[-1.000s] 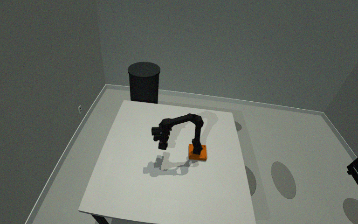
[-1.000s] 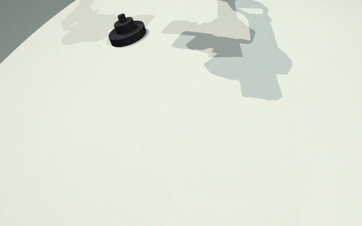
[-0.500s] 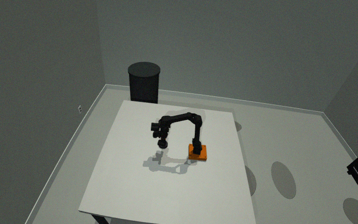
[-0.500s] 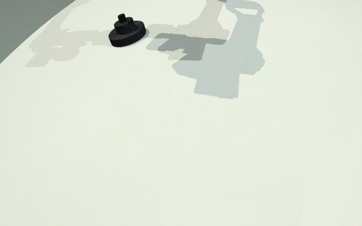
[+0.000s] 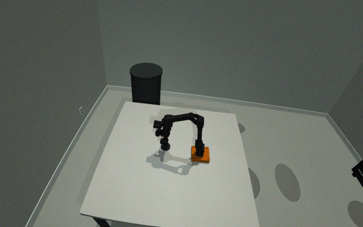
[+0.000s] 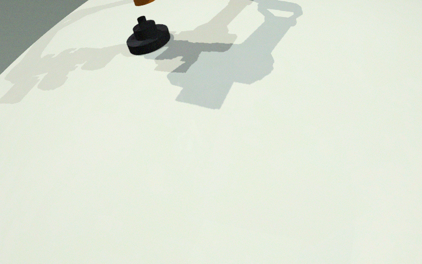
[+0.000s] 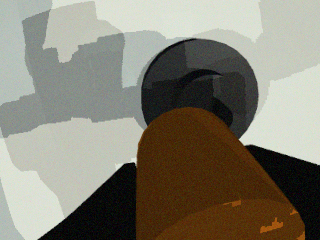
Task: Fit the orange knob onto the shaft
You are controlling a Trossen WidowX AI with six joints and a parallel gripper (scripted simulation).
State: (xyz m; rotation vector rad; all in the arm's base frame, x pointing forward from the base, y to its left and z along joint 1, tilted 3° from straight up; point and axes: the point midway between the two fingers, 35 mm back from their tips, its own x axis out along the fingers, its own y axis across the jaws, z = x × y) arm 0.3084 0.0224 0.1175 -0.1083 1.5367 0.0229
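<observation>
The dark round pedestal is 70 mm below my gripper tip and 30 mm to the right of it. The rest, counted from my gripper tip: orange knob (20 mm above).
</observation>
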